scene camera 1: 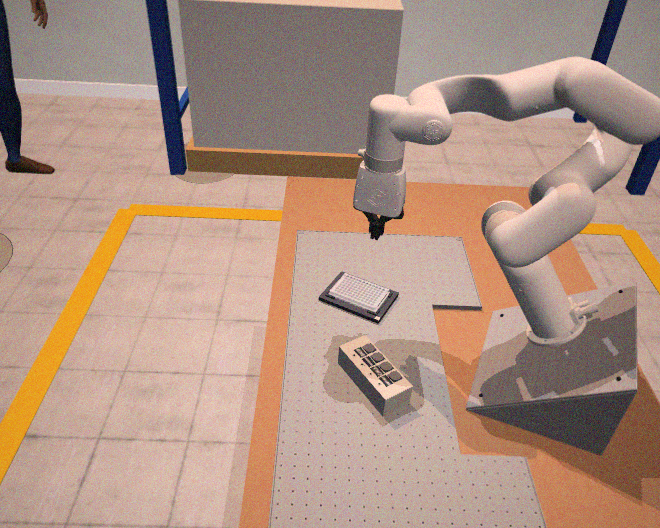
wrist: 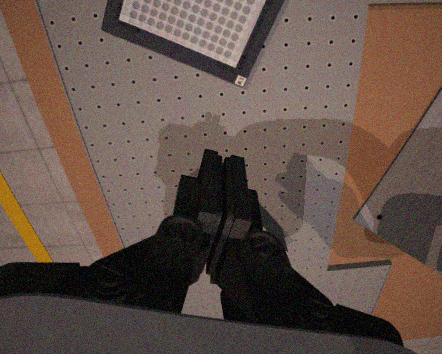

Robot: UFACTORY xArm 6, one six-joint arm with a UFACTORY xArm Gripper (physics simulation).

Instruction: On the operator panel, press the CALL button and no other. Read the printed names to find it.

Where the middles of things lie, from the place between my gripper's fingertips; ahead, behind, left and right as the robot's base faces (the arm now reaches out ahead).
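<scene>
The operator panel [scene camera 1: 386,396] is 21 cm below my hand, and it is also 20 cm to the left of my hand and 3 cm behind it.
</scene>
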